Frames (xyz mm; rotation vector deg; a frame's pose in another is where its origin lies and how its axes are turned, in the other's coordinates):
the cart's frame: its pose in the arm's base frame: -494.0 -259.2 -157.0 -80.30 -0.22 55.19
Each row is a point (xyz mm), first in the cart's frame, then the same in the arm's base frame.
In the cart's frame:
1: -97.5 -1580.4 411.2
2: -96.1 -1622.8 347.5
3: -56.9 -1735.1 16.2
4: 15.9 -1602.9 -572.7
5: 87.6 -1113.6 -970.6
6: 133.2 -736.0 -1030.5
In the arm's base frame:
1: 110.4 225.8 1283.7
2: 168.8 180.1 1302.9
3: 432.0 -53.5 1297.0
4: 716.3 -509.9 1013.4
5: 698.9 -857.4 482.6
6: 548.4 -929.5 135.6

